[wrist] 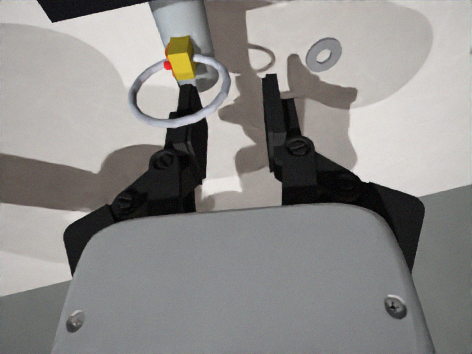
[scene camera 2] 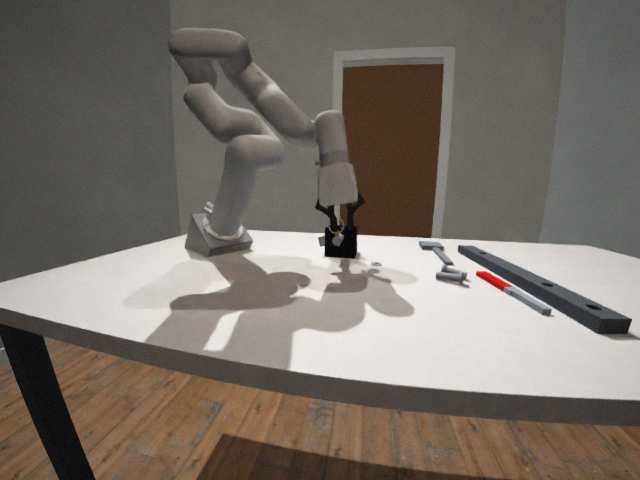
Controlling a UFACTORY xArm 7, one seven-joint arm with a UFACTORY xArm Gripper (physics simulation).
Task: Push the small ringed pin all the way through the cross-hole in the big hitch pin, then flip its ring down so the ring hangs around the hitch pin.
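Places are measured from the arm's base along level axes (x back, y right, z up), in millimetres.
Pixels of known places: gripper, fingertip midpoint: [wrist: 232,101] [scene camera 2: 342,230]; arm's base, origin of the base link: [scene camera 2: 223,227].
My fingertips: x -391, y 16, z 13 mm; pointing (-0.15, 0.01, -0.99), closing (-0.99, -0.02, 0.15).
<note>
For each thing: its top centre in the pictures, then the offset to it from my fingertips. "pt": a spot on its surface instead. Level surfaces: height alone.
- black block, surface spot: [wrist: 90,6] pt dx +46, dy -55, dz -2 mm
- small pin's yellow head, middle of its top: [wrist: 184,67] dx +20, dy -22, dz -4 mm
- table, its level: dz -90 mm
- grey hammer-like tool, middle of its top: [scene camera 2: 436,248] dx -285, dy -184, dz -72 mm
- grey pin-shaped part, middle of its top: [scene camera 2: 450,269] dx -259, dy +79, dz -62 mm
- red-handled tool, middle of its top: [scene camera 2: 508,286] dx -372, dy +111, dz -79 mm
- long dark bar with holes, middle of its top: [scene camera 2: 512,267] dx -425, dy +11, dz -65 mm
The hitch pin [scene camera 2: 337,239] [wrist: 181,20] is a light grey cylinder that sticks out of a black block [scene camera 2: 349,242] [wrist: 90,6]. The small pin's yellow head [wrist: 180,58] sits at the hitch pin near its end, with a bit of red and orange at its side; how deep its shaft is in the cross-hole is hidden. Its grey ring [wrist: 174,123] stands out from the head toward the gripper in the wrist view. My gripper [scene camera 2: 342,227] [wrist: 232,101] is partly open with nothing between its fingers. Its left fingertip in the wrist view is at the yellow head, inside the ring's outline; contact cannot be told.
A flat washer [wrist: 324,54] [scene camera 2: 375,264] lies on the table [scene camera 2: 413,356] beside the block. Farther right in the scene view are a grey hammer-like tool [scene camera 2: 440,254], a grey pin-shaped part [scene camera 2: 450,276], a red-handled tool [scene camera 2: 493,280] and a long dark bar with holes [scene camera 2: 568,299].
</note>
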